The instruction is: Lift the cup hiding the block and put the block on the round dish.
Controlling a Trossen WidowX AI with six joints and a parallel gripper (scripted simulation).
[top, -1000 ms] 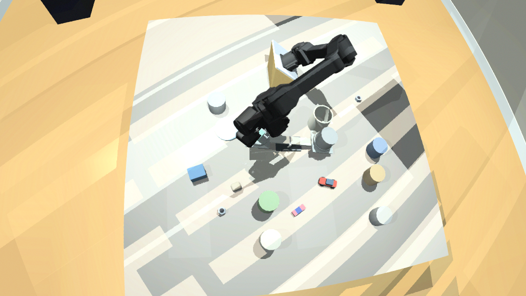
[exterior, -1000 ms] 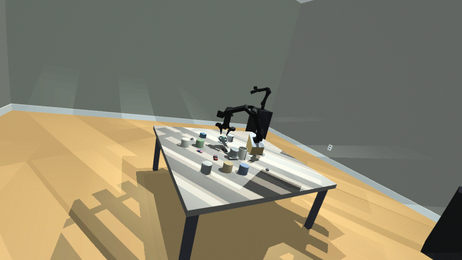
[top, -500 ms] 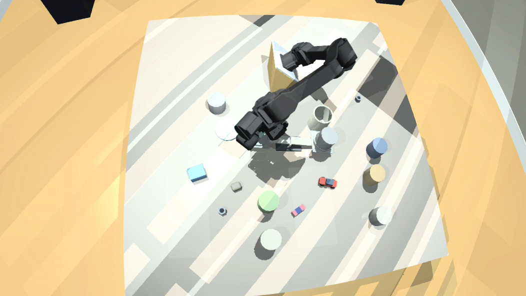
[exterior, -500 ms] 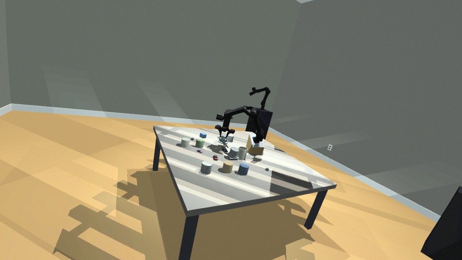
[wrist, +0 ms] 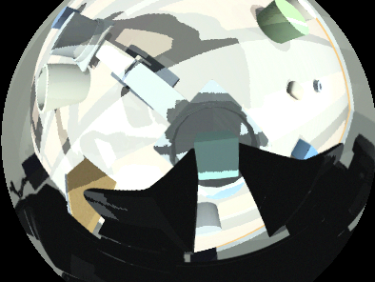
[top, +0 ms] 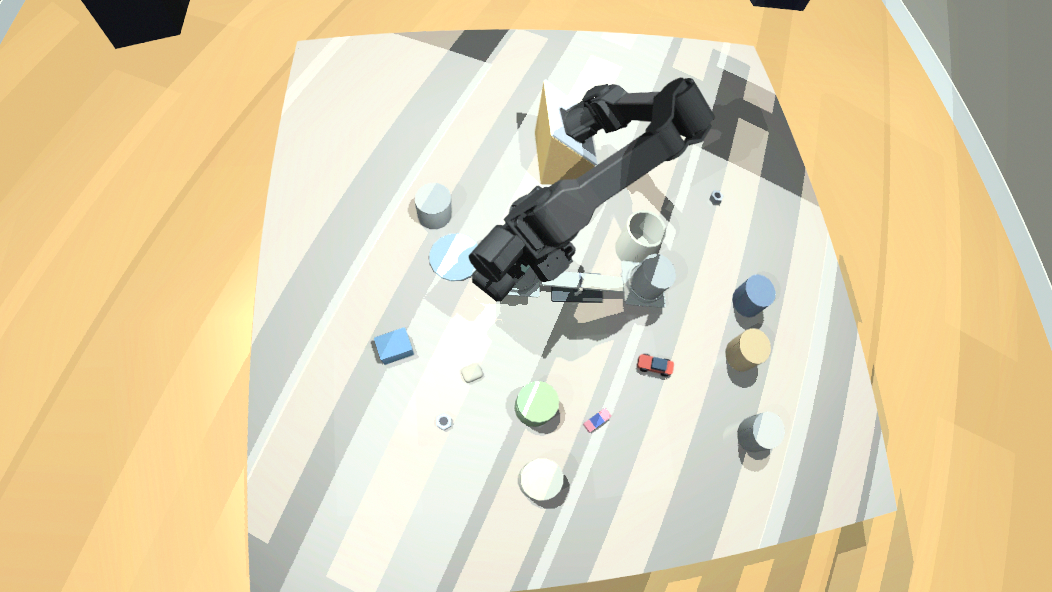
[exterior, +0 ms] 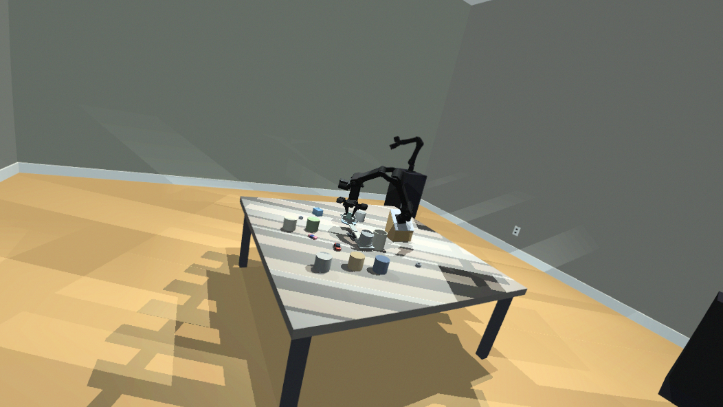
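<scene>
My gripper tip is now 80 mm past the round pale-blue dish, 100 mm to the left of it and 80 mm above it. Also, from my gripper tip: teal block 10 mm above; pebble 160 mm ahead, 100 mm to the right, 70 mm below; green cup 240 mm ahead, 20 mm to the right, 40 mm below.
</scene>
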